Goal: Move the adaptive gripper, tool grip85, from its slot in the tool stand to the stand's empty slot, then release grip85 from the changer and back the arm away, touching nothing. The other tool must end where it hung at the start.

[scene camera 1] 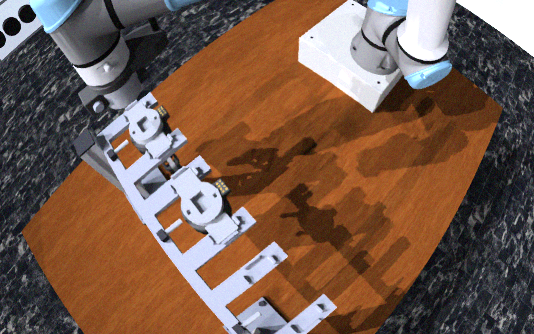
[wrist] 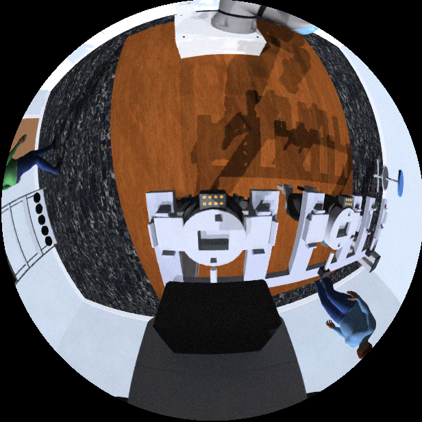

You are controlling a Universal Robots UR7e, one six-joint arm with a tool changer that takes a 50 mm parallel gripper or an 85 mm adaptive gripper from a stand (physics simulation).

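Scene camera 1 shows an adaptive gripper grip85, and so does the wrist view. On the adaptive gripper grip85, [scene camera 1: 149, 119] and [wrist: 212, 228] are the same spot.
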